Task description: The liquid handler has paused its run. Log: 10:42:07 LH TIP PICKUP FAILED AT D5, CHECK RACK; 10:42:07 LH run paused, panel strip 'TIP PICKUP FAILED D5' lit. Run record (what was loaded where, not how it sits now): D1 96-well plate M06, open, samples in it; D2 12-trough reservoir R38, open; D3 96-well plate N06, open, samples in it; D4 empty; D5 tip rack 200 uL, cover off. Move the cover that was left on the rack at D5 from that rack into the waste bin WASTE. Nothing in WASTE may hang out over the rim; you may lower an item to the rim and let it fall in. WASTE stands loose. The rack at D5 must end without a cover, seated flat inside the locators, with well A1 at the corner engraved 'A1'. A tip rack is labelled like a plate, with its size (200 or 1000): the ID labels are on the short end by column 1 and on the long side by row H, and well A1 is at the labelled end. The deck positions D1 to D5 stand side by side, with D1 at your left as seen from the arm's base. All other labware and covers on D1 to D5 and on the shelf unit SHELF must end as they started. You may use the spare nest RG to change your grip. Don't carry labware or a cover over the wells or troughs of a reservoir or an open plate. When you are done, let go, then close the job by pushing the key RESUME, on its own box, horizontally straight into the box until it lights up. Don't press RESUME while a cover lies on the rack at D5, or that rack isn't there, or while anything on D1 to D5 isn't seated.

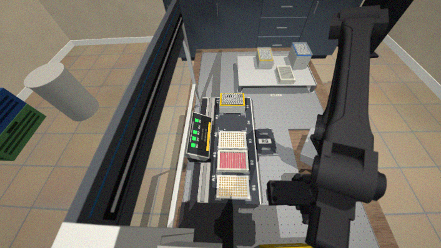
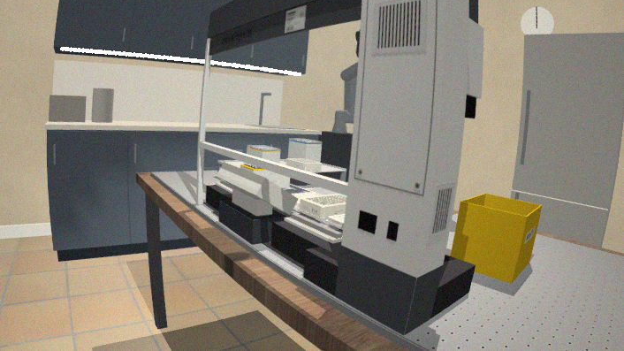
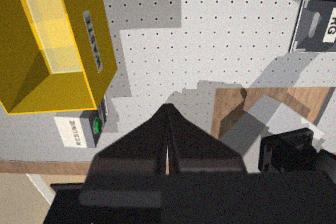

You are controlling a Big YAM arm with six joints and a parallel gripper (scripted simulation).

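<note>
My gripper is now 13 cm past the green resume key, 15 cm to the right of it and 17 cm above it. From my hand the other things lie so: yellow waste bin 2 cm ahead, 17 cm to the left, 21 cm below; then clear cover 2 cm ahead, 17 cm to the left, 23 cm below; then liquid handler tower 35 cm ahead, 10 cm to the left, 2 cm above.
</note>
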